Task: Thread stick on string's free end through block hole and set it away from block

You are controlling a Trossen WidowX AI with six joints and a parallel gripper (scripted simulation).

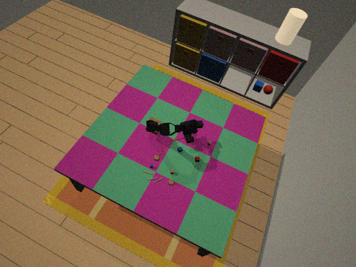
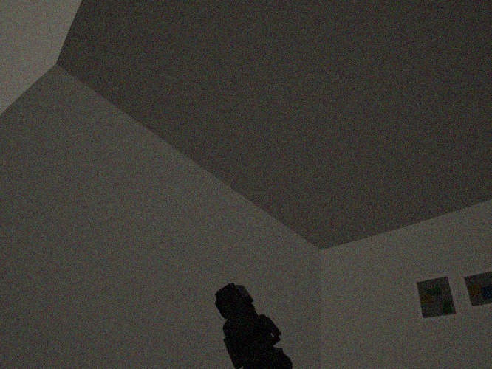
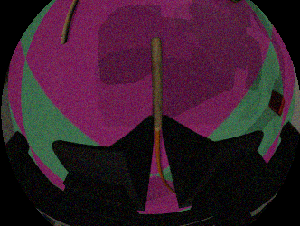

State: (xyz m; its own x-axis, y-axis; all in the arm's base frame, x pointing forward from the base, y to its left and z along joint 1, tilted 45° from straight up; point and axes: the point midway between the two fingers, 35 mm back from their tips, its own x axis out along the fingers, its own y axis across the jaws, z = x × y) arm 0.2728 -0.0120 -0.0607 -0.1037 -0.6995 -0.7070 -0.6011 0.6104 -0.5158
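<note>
Right now my gripper tip is 13 cm to the left of the blue cube and 1 cm below it. The rest, counted from my gripper tip: thin wooden stick 1 cm ahead, 1 cm to the left; round wooden button 15 cm behind, 27 cm to the right; red cube 15 cm ahead, 16 cm to the right, 1 cm above.
</note>
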